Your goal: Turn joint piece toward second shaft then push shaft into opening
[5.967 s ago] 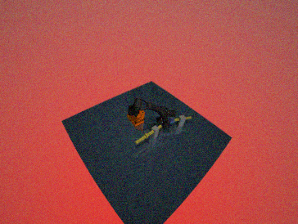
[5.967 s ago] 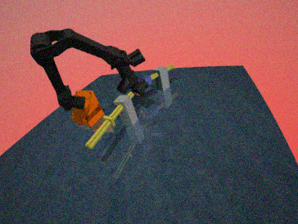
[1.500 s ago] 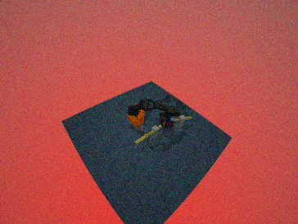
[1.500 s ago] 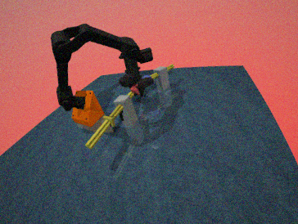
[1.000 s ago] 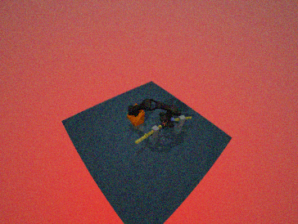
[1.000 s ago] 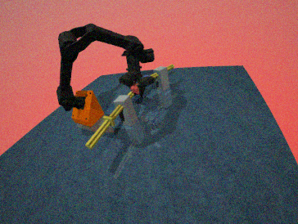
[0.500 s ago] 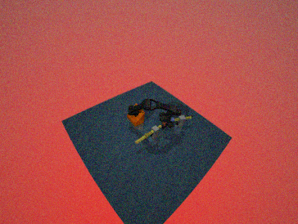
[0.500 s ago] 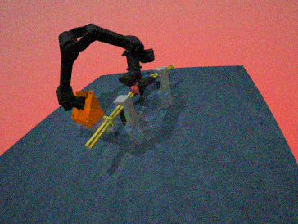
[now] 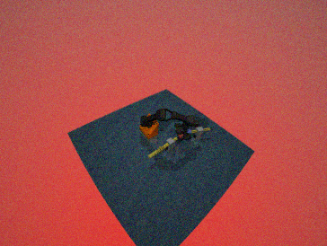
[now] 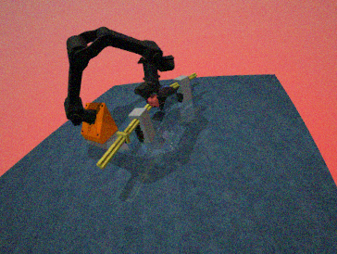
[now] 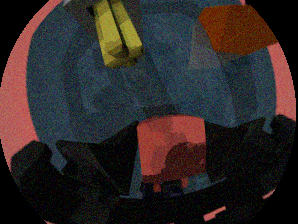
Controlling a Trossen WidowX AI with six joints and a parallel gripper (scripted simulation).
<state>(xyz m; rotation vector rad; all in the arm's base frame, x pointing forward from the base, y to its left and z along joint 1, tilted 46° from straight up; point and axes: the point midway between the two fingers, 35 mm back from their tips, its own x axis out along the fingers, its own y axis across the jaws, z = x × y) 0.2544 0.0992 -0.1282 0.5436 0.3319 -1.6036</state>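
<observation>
The red square joint piece lies 4 cm above my gripper tip and 1 cm to the left of it.
</observation>
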